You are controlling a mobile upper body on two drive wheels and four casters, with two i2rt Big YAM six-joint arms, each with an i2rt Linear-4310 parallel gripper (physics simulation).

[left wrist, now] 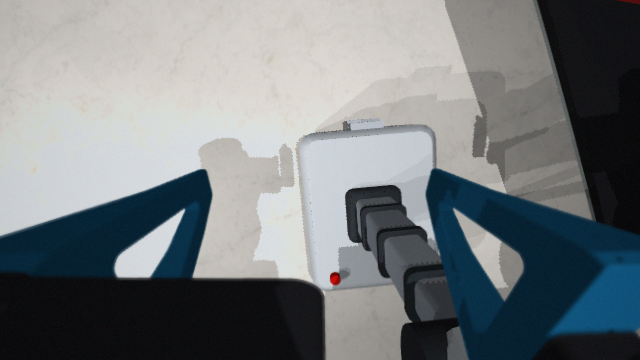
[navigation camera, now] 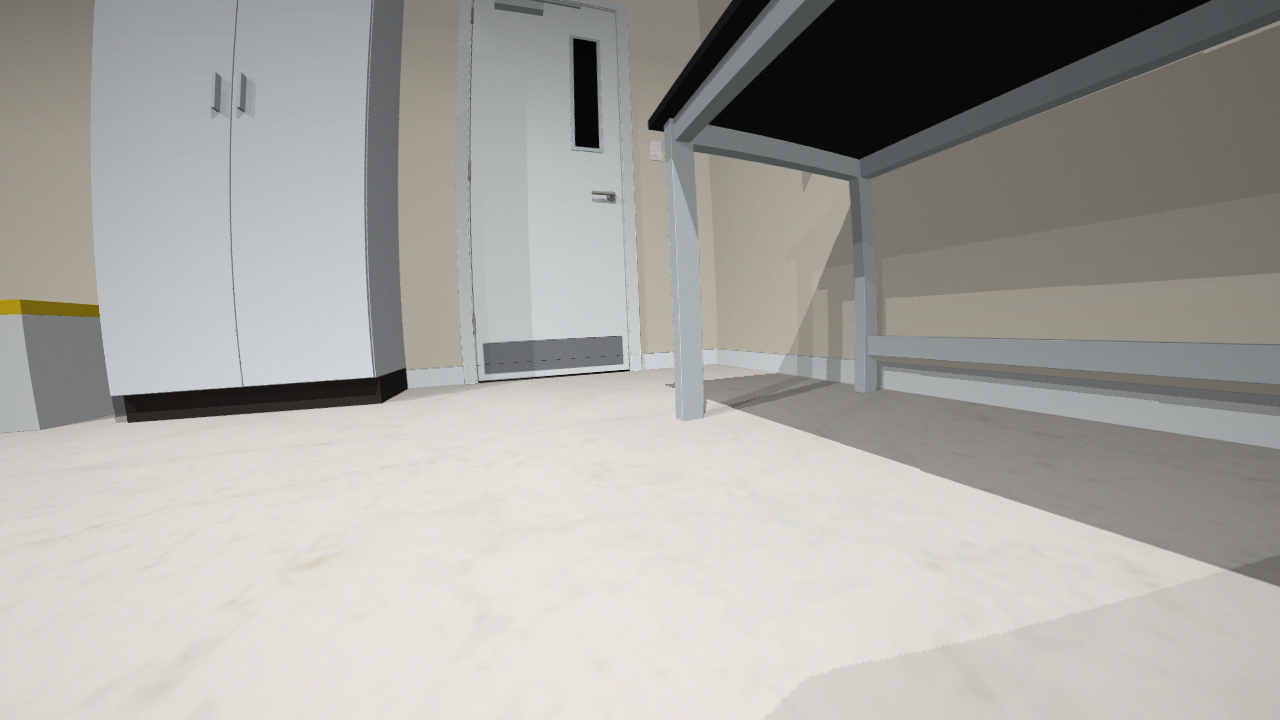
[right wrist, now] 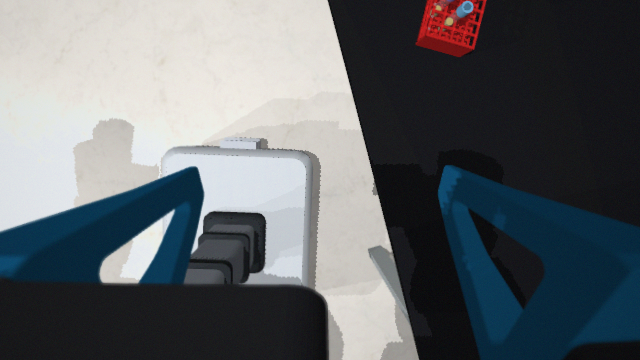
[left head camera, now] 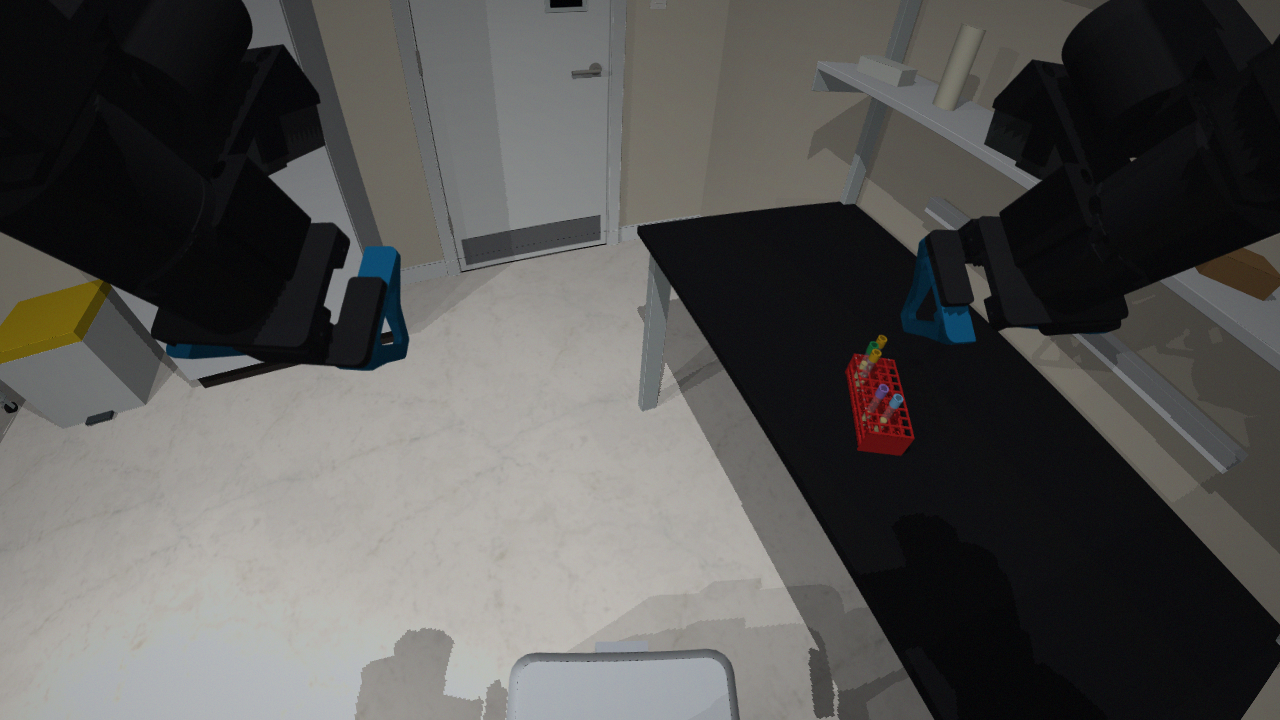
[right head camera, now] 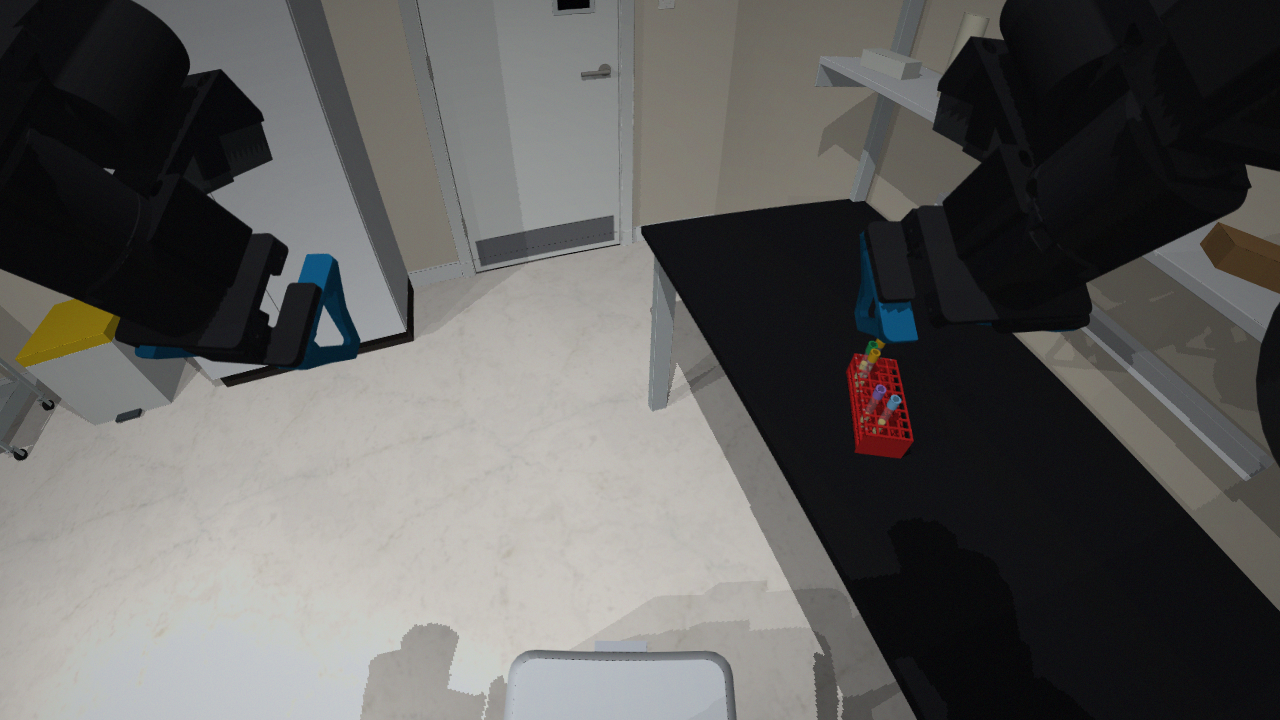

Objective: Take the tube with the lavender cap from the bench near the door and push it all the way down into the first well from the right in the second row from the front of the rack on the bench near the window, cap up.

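Places are measured from the left arm's base along level axes (x ahead, y left, z up), in centimetres.
Pixels of known places: left gripper, fingertip midpoint: [left wrist: 319, 181] [left head camera: 342, 345] [right head camera: 302, 346]; right gripper, fingertip midpoint: [right wrist: 321, 179] [left head camera: 956, 320] [right head camera: 918, 317].
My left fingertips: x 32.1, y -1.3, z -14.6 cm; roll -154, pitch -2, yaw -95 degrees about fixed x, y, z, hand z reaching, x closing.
Behind a point stands the place of what it marks.
A tube with a lavender cap [left head camera: 881, 391] {x 59.6, y -66.7, z -53.1 cm} [right head camera: 879, 391] {x 59.6, y -66.9, z -52.9 cm} stands leaning in a red rack [left head camera: 884, 444] {x 54.2, y -69.4, z -61.9 cm} [right head camera: 881, 445] {x 54.3, y -69.1, z -61.6 cm} [right wrist: 445, 46] {x 54.1, y -69.8, z -61.4 cm} on a black bench [left head camera: 760, 295] {x 98.8, y -55.4, z -64.8 cm} [right head camera: 760, 295] {x 98.5, y -54.9, z -64.8 cm} at the right, by the door. A tube with a light blue cap [left head camera: 896, 400] {x 57.3, y -68.8, z -52.9 cm} [right head camera: 894, 402] {x 57.2, y -69.0, z -53.0 cm} [right wrist: 466, 7] {x 57.8, y -69.3, z -52.9 cm} stands beside it. My left gripper [left head camera: 290, 353] [right head camera: 246, 353] [left wrist: 319, 181] {x 32.1, y -1.3, z -14.6 cm} is open and empty, high over the floor left of the bench. My right gripper [left head camera: 1006, 333] [right head camera: 953, 329] {x 34.0, y -45.3, z -13.4 cm} [right wrist: 321, 179] {x 34.0, y -45.3, z -13.4 cm} is open and empty, high up near the rack in the head views. I cannot identify the bench near the window.
Tubes with yellow [left head camera: 874, 356] and green [left head camera: 871, 347] {x 70.3, y -68.9, z -53.1 cm} caps are at the rack's far end. A door [left head camera: 537, 134] {x 221.4, y 12.5, z -75.4 cm} [navigation camera: 546, 223] {x 219.0, y 19.8, z -64.2 cm} stands ahead, a white cabinet [navigation camera: 304, 197] {x 148.1, y 90.6, z -66.7 cm} left of it, and a yellow-lidded bin [left head camera: 98, 367] {x 118.5, y 189.0, z -114.9 cm} at the far left. A wall shelf [left head camera: 971, 125] {x 103.1, y -94.5, z -19.1 cm} hangs over the bench.
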